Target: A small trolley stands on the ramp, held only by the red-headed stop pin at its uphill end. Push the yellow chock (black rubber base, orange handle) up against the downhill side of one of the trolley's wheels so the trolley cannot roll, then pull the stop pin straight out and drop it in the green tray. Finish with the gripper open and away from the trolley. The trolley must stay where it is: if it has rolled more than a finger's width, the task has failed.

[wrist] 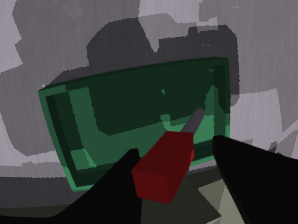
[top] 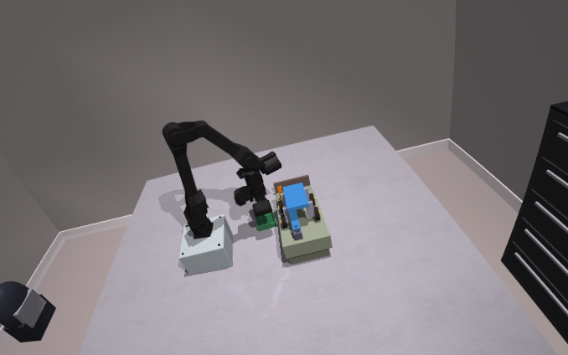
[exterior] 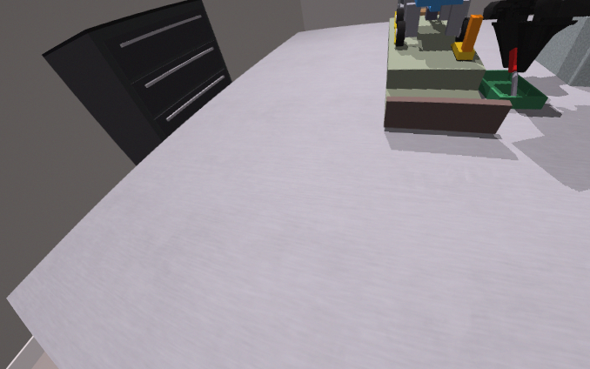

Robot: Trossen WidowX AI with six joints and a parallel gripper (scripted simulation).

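The green tray lies 1 cm to the right of my gripper tip and 5 cm below it. Also, from my gripper tip: ramp: 14 cm ahead, 10 cm to the right; red-headed stop pin: right at my gripper tip; trolley: 14 cm ahead, 10 cm to the right, 7 cm above.
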